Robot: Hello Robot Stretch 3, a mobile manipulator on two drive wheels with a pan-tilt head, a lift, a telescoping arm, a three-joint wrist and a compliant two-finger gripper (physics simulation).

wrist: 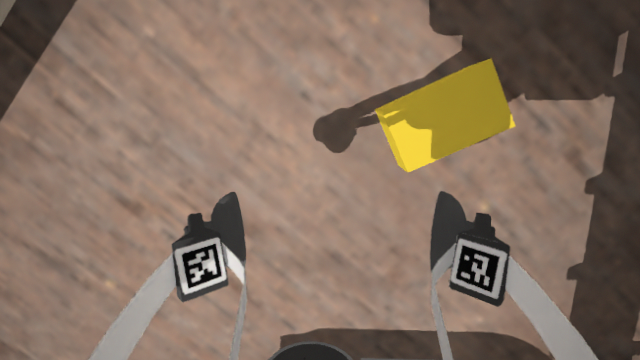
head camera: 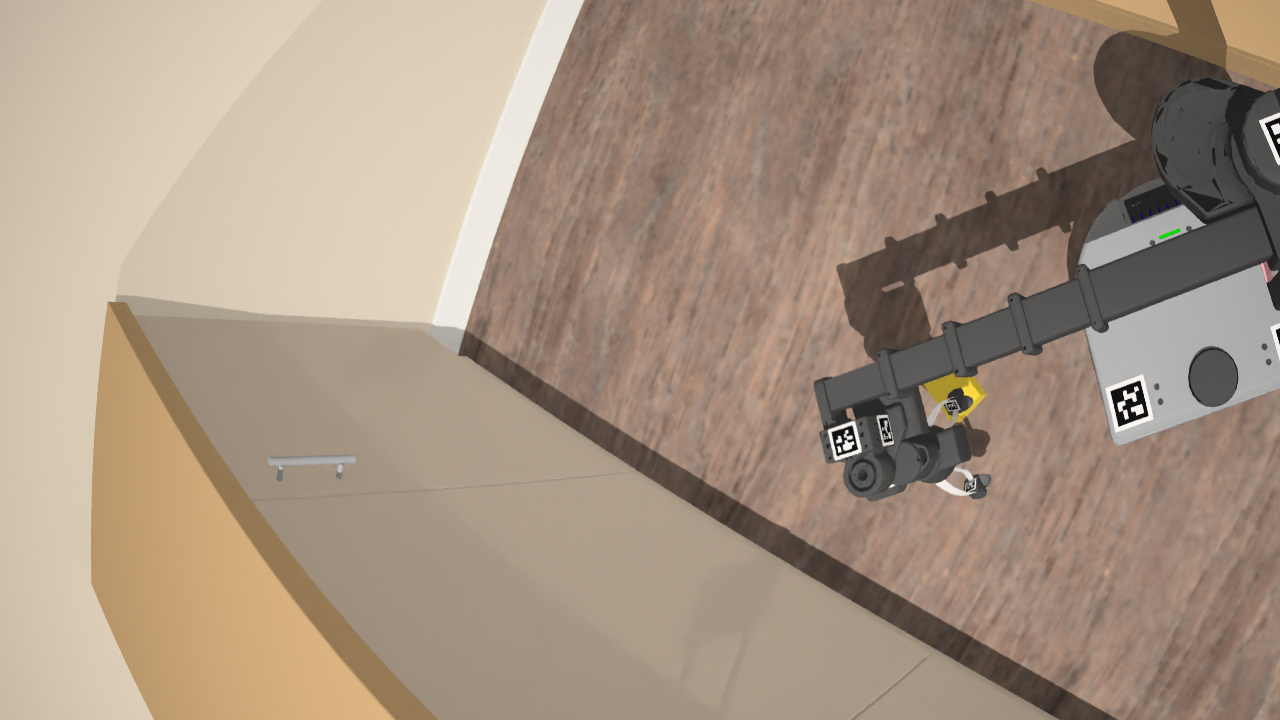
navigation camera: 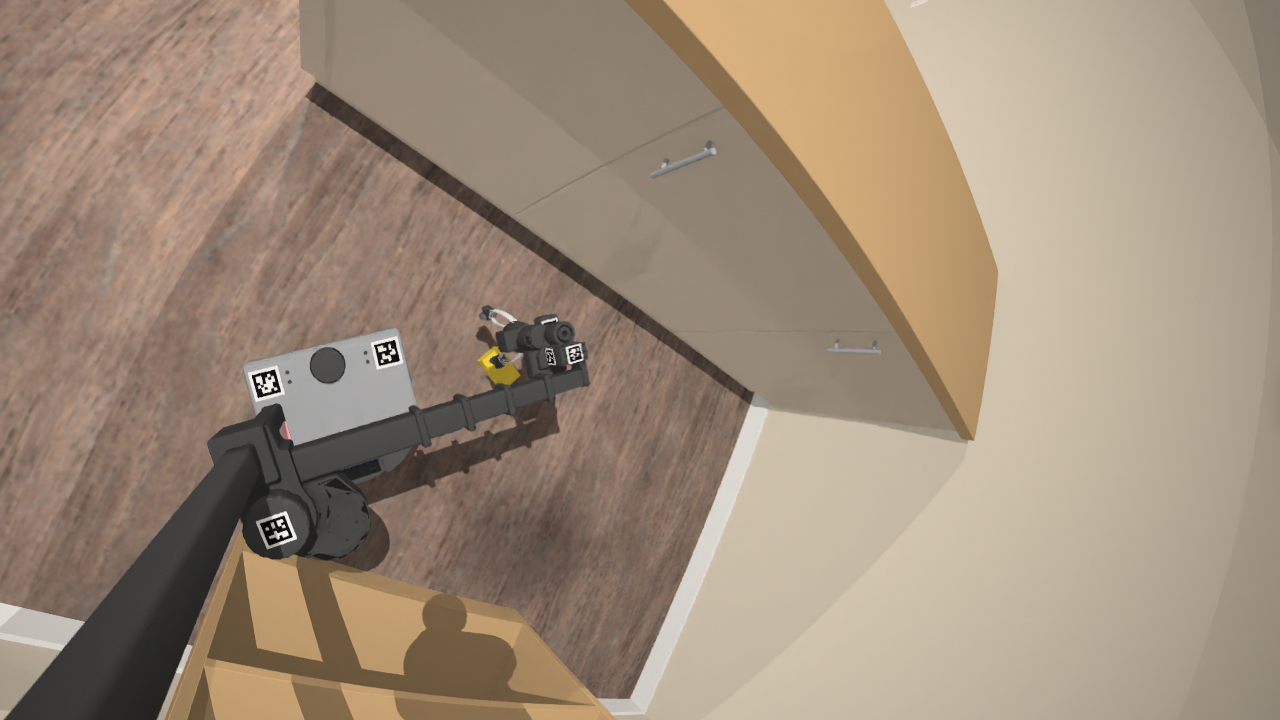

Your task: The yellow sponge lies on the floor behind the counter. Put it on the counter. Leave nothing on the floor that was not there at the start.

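Places are measured from the robot's base along level axes (x ahead, y left, z up), in millimetres.
Pixels of known places: gripper, between the fingertips: (head camera: pixel 973 442) (navigation camera: pixel 489 337); robot's base, origin of its link: (head camera: pixel 1208 374) (navigation camera: pixel 327 363).
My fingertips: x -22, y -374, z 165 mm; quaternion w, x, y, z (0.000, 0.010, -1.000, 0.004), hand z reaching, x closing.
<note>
Ahead of a thing's pixels: the offset from my fingertips to its middle. "*": to the spot under its first point. Level surfaces: height alone.
The yellow sponge @[dx -98, dy -55, dz -142 mm] (head camera: pixel 975 392) (navigation camera: pixel 503 374) (wrist: pixel 450 115) lies flat on the floor, partly in shadow. In the head view the arm and one finger cover part of it. My gripper (head camera: pixel 967 443) (navigation camera: pixel 493 337) (wrist: pixel 336 219) is open and points down above the floor, with nothing between its fingers. In the wrist view the sponge lies ahead of the fingertips and to the right, in front of the right finger, apart from both. The counter @[dz +746 mm] (head camera: pixel 179 555) (navigation camera: pixel 832 134) has a tan top and beige cabinet fronts; it stands beyond the end of the arm.
My grey base (head camera: pixel 1154 340) (navigation camera: pixel 358 398) stands on the floor, with the arm (head camera: pixel 1047 317) (navigation camera: pixel 358 445) stretched toward the counter. A wooden shelf unit (navigation camera: pixel 358 577) stands close behind the mast. A wall with a white baseboard (head camera: pixel 501 179) (navigation camera: pixel 707 555) meets the counter's end. Metal handles @[* dx -158, dy -588, dz +580 mm] (head camera: pixel 311 460) (navigation camera: pixel 854 350) stick out of the cabinet fronts.
</note>
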